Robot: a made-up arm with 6 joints.
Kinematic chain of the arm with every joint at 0, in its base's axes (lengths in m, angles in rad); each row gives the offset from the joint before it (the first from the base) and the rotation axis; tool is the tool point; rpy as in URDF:
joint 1: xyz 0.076 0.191 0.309 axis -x
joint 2: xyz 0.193 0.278 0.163 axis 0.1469 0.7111 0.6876
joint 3: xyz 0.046 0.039 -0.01 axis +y
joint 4: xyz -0.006 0.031 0 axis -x
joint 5: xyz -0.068 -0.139 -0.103 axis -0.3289 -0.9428 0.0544
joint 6: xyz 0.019 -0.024 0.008 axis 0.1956 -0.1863 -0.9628
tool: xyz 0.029 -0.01 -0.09 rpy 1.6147 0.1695 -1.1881
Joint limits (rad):
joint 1: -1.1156..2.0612
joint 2: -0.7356..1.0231
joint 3: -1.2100..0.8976
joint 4: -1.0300..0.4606
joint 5: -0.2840..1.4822
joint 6: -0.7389..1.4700
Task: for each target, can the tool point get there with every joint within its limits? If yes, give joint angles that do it. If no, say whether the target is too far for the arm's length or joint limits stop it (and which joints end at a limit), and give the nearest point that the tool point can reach.
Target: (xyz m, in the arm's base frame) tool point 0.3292 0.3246 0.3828
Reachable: yes | joints -0.3620 0.1501 -0.0751 0.0848 0.5358 1.1184
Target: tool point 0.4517 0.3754 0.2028
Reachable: yes | joints 1.1986 -0.5995 -0.8242 -0.6629 1.2339 0.2265
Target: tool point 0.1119 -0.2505 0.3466
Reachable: no: joint limits stop it (at a limit: joint 1, joint 5, joint 6) | nearest point 0.1933 -0.0274 0.1112 | short by 0.334 m
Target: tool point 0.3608 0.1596 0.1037
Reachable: yes | joints 1.7619 -0.3155 -0.0640 -0.6109 1.2352 0.9321
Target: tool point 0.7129 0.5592 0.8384
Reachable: no: too far | nearest point 0.5244 0.4394 0.6662 | short by 0.282 m
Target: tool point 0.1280 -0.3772 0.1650
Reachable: no: joint limits stop it (at a limit: joint 1, joint 5, joint 6) | nearest point 0.2025 -0.0877 0.0311 | short by 0.328 m
